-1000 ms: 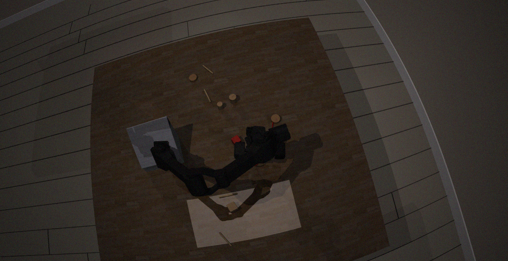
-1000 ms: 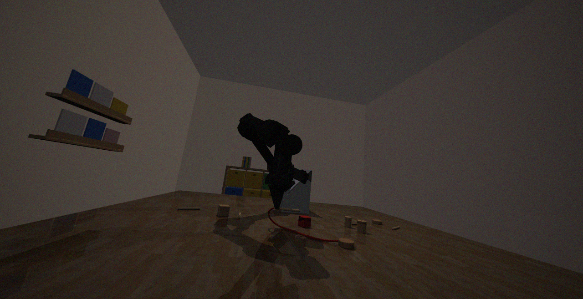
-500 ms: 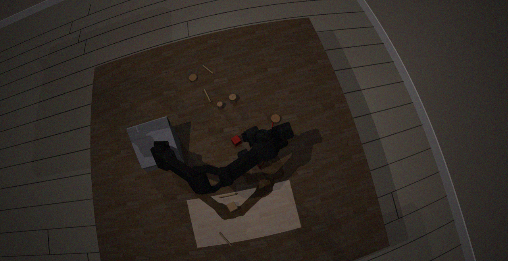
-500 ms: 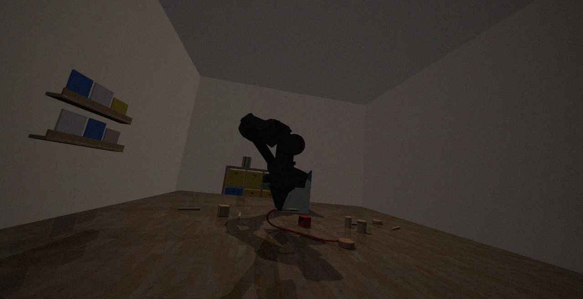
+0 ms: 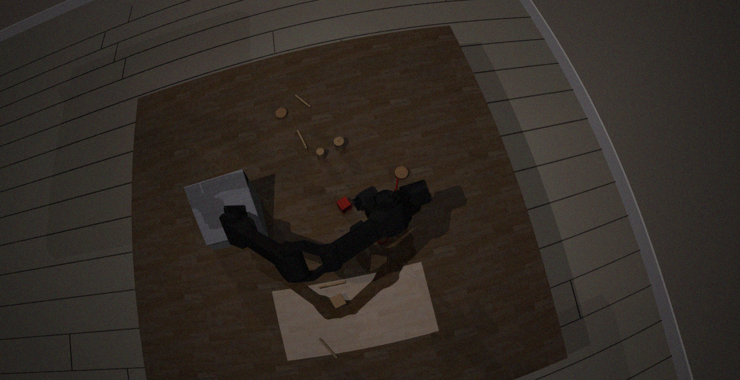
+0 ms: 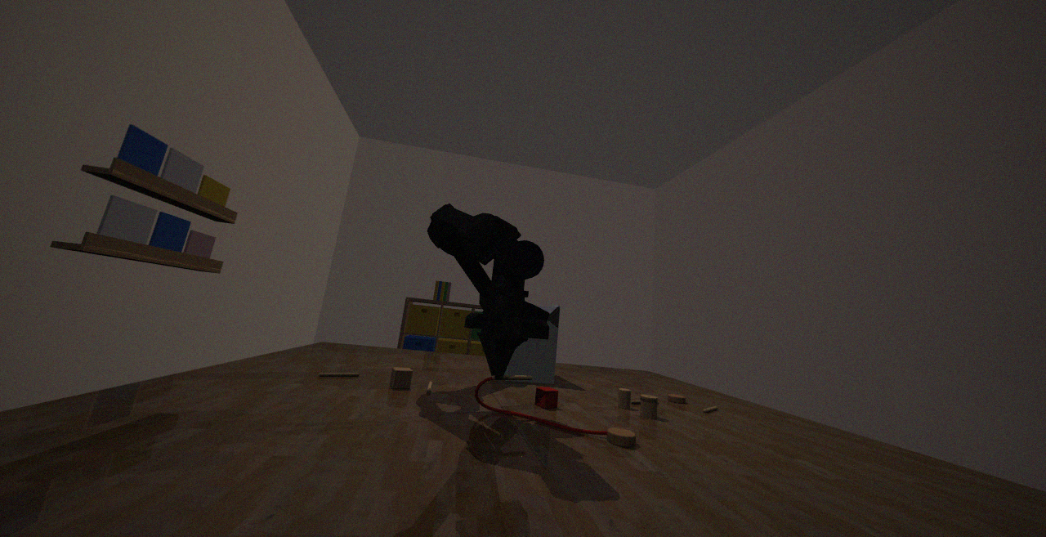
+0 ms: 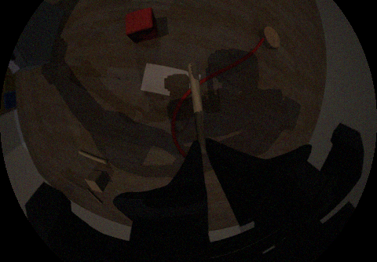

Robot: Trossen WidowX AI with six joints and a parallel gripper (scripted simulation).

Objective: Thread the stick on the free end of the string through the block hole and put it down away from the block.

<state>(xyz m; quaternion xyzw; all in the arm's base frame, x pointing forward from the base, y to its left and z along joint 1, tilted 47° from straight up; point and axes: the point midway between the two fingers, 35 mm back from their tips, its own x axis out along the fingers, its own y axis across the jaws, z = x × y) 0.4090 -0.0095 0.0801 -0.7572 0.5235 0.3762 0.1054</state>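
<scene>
The red cube is 100 mm to the left of my gripper tip, 100 mm behind it and 40 mm below it. From my gripper tip the other things lie so: small wooden block: 180 mm to the right, 150 mm behind, 40 mm below.
</scene>
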